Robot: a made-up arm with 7 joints. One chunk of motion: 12 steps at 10 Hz.
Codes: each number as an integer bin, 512 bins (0 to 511) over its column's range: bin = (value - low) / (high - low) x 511, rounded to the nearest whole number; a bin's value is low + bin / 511 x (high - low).
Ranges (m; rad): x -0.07..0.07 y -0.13..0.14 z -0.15..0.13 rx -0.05..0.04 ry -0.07..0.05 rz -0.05..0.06
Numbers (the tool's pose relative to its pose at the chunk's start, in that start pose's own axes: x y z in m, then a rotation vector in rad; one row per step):
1: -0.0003 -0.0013 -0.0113 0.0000 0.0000 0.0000
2: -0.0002 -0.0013 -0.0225 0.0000 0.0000 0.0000
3: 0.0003 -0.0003 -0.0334 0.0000 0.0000 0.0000
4: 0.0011 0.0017 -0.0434 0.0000 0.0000 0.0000
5: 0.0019 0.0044 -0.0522 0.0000 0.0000 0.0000
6: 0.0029 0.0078 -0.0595 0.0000 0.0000 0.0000
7: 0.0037 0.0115 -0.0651 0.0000 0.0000 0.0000
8: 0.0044 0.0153 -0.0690 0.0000 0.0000 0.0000
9: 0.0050 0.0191 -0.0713 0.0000 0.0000 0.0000
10: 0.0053 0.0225 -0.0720 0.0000 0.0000 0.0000
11: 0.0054 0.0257 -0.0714 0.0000 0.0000 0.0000
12: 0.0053 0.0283 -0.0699 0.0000 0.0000 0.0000
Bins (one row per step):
1: 254 244 253 284 298 232
2: 255 244 233 284 298 232
3: 257 245 213 284 298 232
4: 260 249 195 284 298 232
5: 262 254 178 284 298 232
6: 266 261 165 284 298 232
7: 269 268 155 284 298 232
8: 272 275 148 284 298 232
9: 274 282 144 284 298 232
10: 275 289 142 284 298 232
11: 275 295 143 284 298 232
12: 275 300 146 284 298 232

